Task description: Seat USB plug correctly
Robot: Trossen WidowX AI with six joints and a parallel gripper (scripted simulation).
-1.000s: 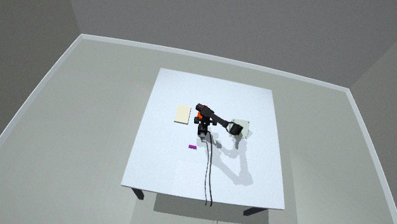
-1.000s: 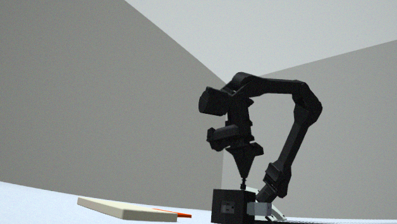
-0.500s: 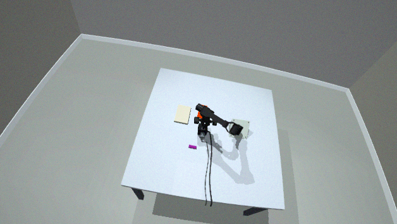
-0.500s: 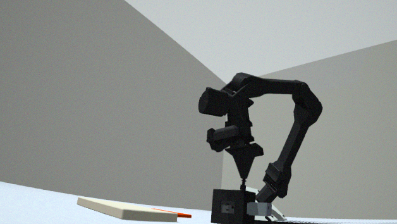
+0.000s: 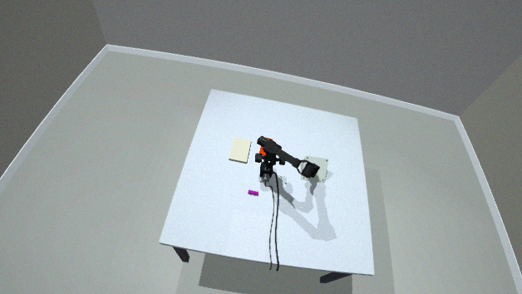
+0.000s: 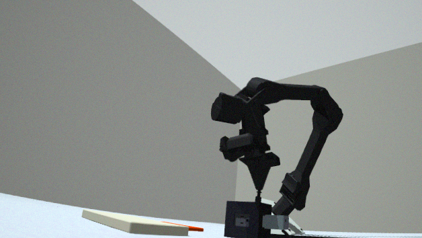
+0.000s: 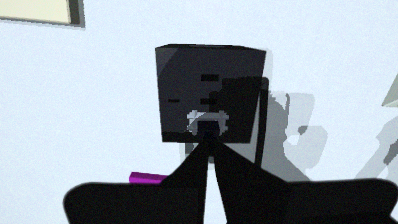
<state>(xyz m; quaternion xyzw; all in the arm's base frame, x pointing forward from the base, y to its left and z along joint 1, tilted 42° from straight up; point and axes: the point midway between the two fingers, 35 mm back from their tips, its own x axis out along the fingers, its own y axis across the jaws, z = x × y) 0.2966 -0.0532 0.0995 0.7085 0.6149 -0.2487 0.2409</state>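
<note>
Now: gripper tip 20 mm above the usb plug. Also, from my gripper tip: cream flat pad: 170 mm ahead, 190 mm to the right, 100 mm below; purple block: 90 mm ahead, 140 mm to the left, 100 mm below; orange flat card: 20 mm behind, 240 mm to the right, 100 mm below.
</note>
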